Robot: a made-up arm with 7 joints.
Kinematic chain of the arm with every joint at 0, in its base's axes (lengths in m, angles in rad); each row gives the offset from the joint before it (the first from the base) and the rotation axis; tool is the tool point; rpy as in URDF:
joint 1: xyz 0 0 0.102 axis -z
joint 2: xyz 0 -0.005 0.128 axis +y
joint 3: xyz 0 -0.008 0.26 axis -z
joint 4: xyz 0 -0.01 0.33 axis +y
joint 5: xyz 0 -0.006 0.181 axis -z
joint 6: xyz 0 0 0.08 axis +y
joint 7: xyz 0 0 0.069 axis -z
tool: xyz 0 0 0 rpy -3.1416 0 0
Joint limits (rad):
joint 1: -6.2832..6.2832
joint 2: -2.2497..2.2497
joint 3: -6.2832..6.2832
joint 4: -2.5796..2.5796
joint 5: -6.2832..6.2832
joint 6: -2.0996..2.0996
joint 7: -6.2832..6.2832
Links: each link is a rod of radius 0.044 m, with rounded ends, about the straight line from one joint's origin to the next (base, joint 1, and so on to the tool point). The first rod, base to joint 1, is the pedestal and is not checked.
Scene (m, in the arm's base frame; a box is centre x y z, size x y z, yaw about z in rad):
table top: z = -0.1
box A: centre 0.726 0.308 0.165 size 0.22 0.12 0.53 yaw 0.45
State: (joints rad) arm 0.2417 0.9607 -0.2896 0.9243 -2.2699 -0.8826 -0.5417
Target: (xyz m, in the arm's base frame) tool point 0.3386 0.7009 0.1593
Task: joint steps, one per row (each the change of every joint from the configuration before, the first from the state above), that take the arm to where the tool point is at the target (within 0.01 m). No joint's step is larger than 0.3 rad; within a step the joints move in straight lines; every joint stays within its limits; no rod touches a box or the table.
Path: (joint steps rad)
1: -0.2000 -0.0102 -0.0686 -0.1177 0.0051 0.0557 0.0000
2: -0.1999 -0.0103 -0.0686 -0.1178 0.0052 0.0557 0.0000
3: -0.2000 -0.0102 -0.0686 -0.1177 0.0051 0.0557 0.0000
4: -0.2070 0.1323 -0.0461 0.1416 -0.0204 -0.0230 0.0000
5: -0.2070 0.1323 -0.0460 0.1416 -0.0203 -0.0230 0.0000
6: -0.2070 0.1323 -0.0461 0.1416 -0.0204 -0.0231 0.0000

